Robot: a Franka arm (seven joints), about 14 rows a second.
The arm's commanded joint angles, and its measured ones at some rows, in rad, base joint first. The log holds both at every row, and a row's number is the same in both.
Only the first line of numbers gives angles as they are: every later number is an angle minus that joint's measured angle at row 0.
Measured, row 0:
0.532 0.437 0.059 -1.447 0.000 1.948 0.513
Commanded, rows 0 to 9:
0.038 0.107 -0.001 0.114 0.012 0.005 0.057
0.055 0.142 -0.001 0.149 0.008 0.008 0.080
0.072 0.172 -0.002 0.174 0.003 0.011 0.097
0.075 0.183 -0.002 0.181 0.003 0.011 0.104
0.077 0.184 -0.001 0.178 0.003 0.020 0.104
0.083 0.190 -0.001 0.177 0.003 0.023 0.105
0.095 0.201 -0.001 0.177 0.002 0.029 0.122
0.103 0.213 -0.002 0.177 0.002 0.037 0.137
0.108 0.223 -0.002 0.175 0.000 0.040 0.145
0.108 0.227 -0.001 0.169 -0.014 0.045 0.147
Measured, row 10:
0.101 0.195 -0.001 0.142 -0.002 0.030 0.118
